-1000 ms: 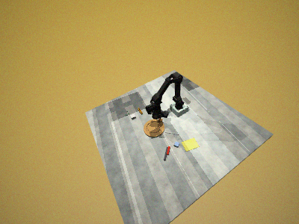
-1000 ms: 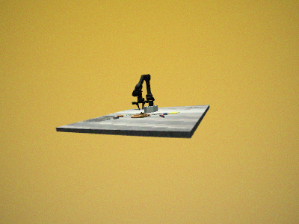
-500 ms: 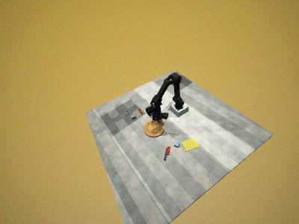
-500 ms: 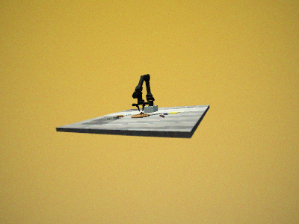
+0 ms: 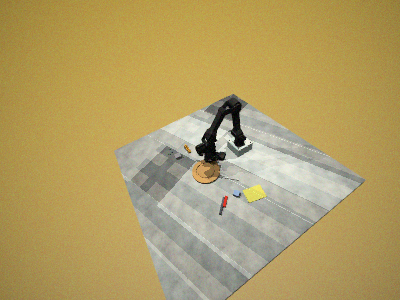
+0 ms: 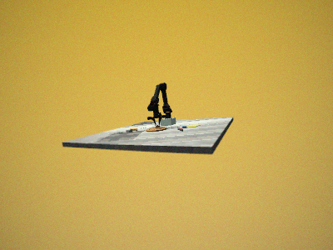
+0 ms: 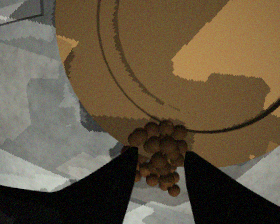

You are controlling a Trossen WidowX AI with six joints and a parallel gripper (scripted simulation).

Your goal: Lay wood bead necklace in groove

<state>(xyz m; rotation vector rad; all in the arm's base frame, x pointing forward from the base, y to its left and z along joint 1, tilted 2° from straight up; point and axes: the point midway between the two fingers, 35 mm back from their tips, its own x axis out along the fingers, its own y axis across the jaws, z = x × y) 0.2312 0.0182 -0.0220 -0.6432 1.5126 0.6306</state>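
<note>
Now: the round bead board 8 cm ahead of my gripper tip, 4 cm to the left of it and 2 cm below it. From my gripper tip the other things lie so: thin grey stick: 17 cm to the left, 5 cm behind, 2 cm below; then small blue block: 29 cm to the left, 3 cm behind, 2 cm below; then grey piece: 22 cm ahead, 19 cm to the right, 1 cm below.
</note>
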